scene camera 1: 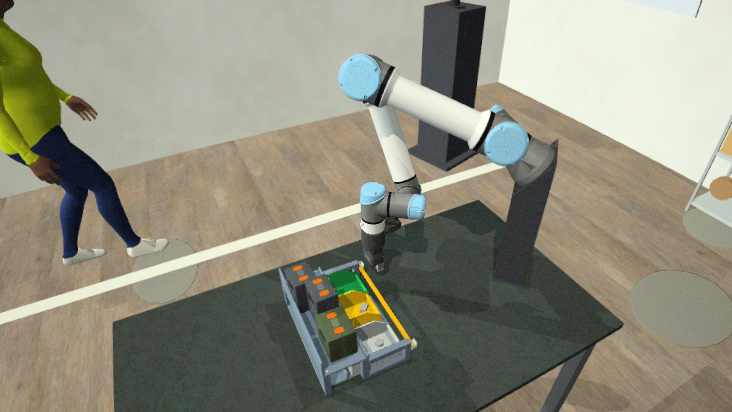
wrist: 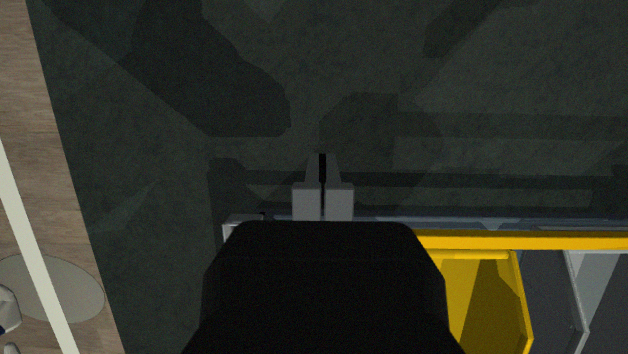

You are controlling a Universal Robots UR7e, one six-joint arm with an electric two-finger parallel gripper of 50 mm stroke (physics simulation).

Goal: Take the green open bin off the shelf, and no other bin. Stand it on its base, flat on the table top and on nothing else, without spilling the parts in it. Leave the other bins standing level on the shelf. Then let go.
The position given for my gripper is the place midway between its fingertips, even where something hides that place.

Observation:
In view: my gripper (wrist: 322, 170), a yellow bin (scene camera 1: 351, 301), a grey bin (scene camera 1: 368, 333) and an olive case (scene camera 1: 337, 334).
The grey bin shows as well in the wrist view (wrist: 562, 304). The wrist view misses the olive case: it is out of frame.

